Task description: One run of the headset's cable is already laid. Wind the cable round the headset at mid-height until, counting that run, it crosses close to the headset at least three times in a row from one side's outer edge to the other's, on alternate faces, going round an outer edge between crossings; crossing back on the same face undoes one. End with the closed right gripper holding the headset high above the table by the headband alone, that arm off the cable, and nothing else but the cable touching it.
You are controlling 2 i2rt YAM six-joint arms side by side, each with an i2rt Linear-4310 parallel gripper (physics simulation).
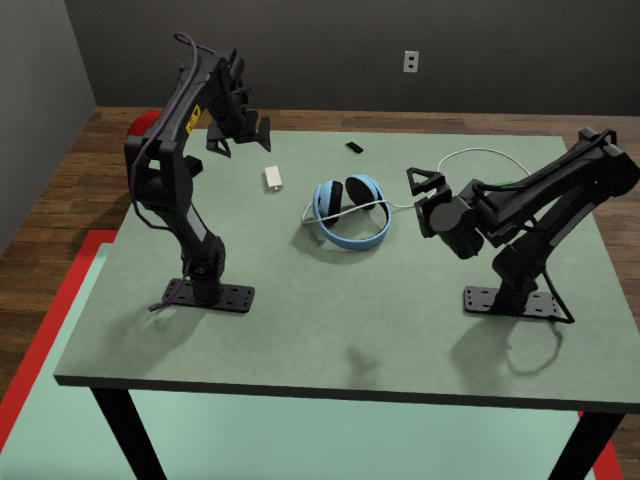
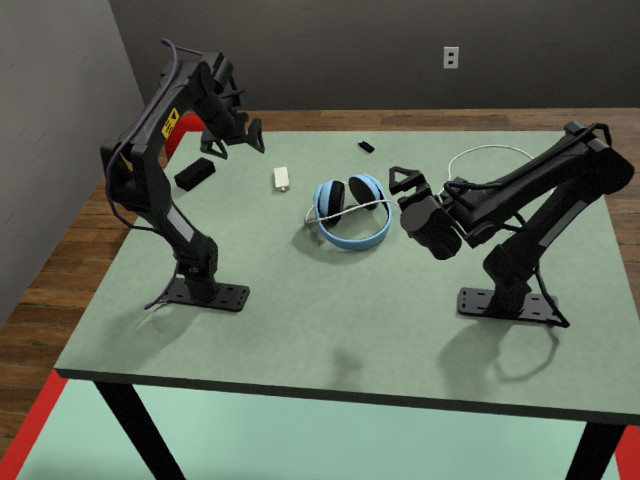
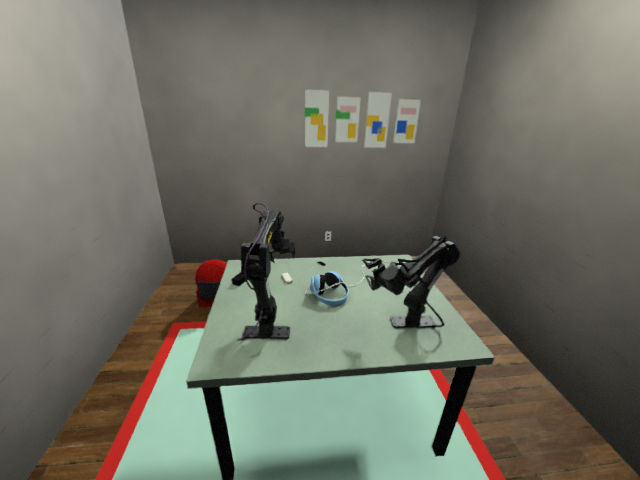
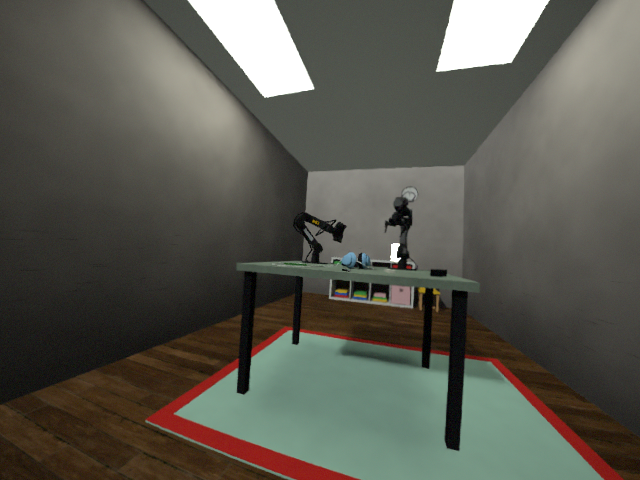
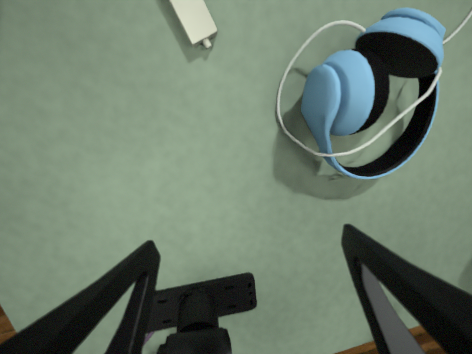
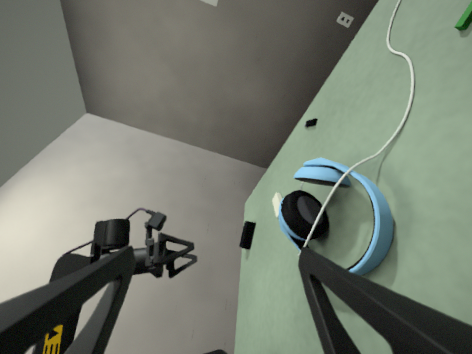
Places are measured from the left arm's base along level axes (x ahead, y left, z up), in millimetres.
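Where they show: left gripper, fingertip midpoint: [image 1: 250, 153] [image 2: 245, 154] [image 3: 284, 260] [image 4: 392, 234] [image 5: 245, 240] [image 6: 196, 252]; right gripper, fingertip midpoint: [image 1: 413, 185] [image 2: 398, 184] [image 3: 364, 267] [image 4: 342, 232] [image 6: 219, 256]; left arm's base, link origin: [image 1: 209, 296] [image 2: 205, 295] [image 3: 266, 333] [image 4: 402, 269] [image 5: 198, 299]; right arm's base, link origin: [image 1: 510, 304] [image 2: 507, 306] [image 3: 412, 322] [image 4: 315, 263].
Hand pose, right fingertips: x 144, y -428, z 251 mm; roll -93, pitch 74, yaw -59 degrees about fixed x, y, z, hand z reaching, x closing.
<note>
Things, the pixels of their top centre, and the offset from my right fingertips. "spot": a spot on its surface instead.
- white box, top centre: [image 5: 189, 4] [image 1: 273, 177] [image 2: 281, 177] [image 6: 276, 205] 288 mm ahead, 375 mm left, 236 mm down
- black block, top centre: [image 1: 181, 167] [image 2: 193, 169] [image 6: 243, 233] [image 3: 241, 275] [image 4: 438, 269] 273 mm ahead, 630 mm left, 216 mm down
- small black piece, top centre: [image 2: 365, 144] [image 1: 353, 145] [image 6: 308, 122] 478 mm ahead, 176 mm left, 242 mm down
- green piece, surface spot: [image 6: 465, 19] spot: 303 mm ahead, 144 mm right, 241 mm down
The blue headset [image 1: 356, 243] [image 2: 356, 243] [image 3: 330, 301] [image 5: 332, 100] [image 6: 384, 220] rests on the table, headband toward the front, dark ear pads facing inward. Its white cable [image 1: 351, 210] [image 2: 351, 208] [image 5: 281, 90] [image 6: 411, 80] slants across the upper face from the right edge to the lower left edge. It then loops outside the left cup to the far cup, where its path is hidden. My left gripper [image 1: 248, 150] [image 2: 242, 153] [image 5: 245, 240] is open and empty, raised left of the headset. My right gripper [image 1: 413, 192] [image 6: 219, 256] is open and empty, above the table right of the headset.
A white box [image 1: 273, 177] [image 2: 281, 178] lies left of the headset. A black block [image 2: 194, 174] lies farther left, and a small black piece [image 1: 354, 147] behind. A green piece [image 6: 465, 19] lies beyond the right arm. The cable curves across the back right.
</note>
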